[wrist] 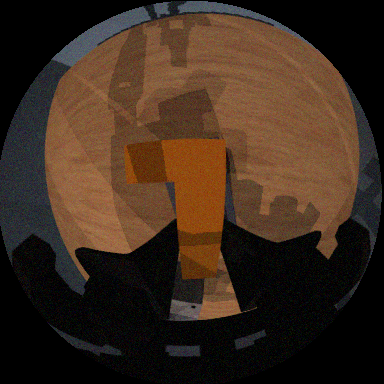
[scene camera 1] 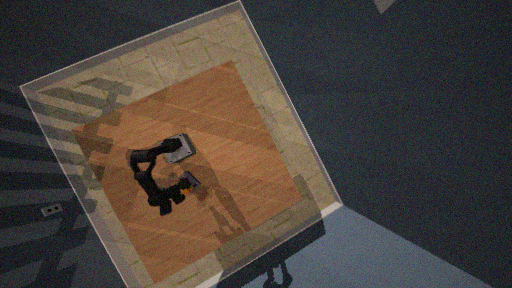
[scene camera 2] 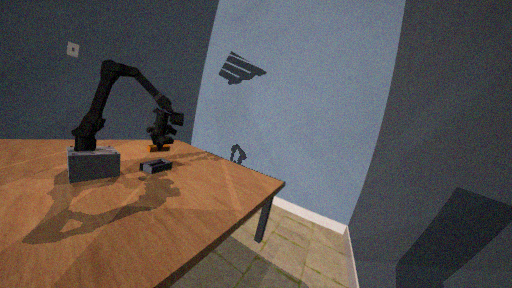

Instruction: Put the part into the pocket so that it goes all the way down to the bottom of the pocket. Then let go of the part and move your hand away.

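The orange L-shaped part is held level above the table, its short arm pointing left in the wrist view. My gripper is shut on the part's long arm, with one finger on each side. The dark grey pocket block rests on the table. In the wrist view it lies below the part, with slivers showing on both sides of the long arm; its opening is hidden there. In scene view 2 the part is apart from the block, higher and behind it.
The arm's grey base box stands on the wooden table near the pocket block. The arm bends out from it. Arm shadows fall across the table, and its edge shows at the right in scene view 2.
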